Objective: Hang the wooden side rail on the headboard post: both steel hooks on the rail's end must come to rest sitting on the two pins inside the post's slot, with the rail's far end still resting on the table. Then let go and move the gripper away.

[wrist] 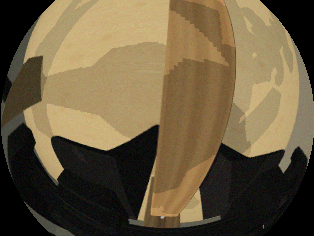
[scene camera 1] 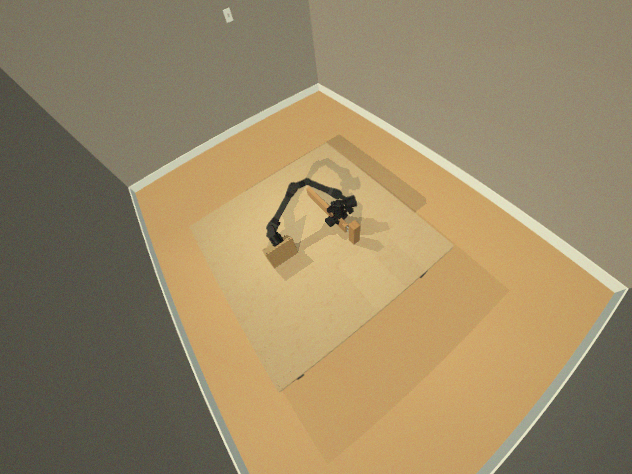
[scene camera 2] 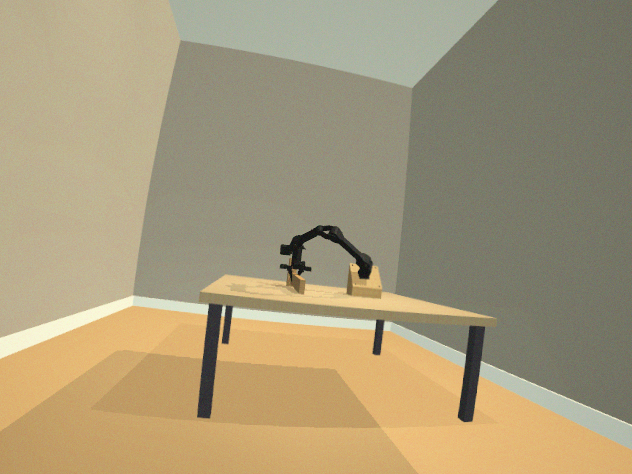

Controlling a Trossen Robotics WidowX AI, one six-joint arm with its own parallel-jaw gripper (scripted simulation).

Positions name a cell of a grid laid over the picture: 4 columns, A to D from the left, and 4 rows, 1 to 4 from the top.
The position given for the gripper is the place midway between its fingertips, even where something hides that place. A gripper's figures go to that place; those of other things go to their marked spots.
Scene:
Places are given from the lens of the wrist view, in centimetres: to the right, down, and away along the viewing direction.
gripper (wrist: C3): 2, 1, 9
wooden side rail (wrist: C2): 1, -1, 3

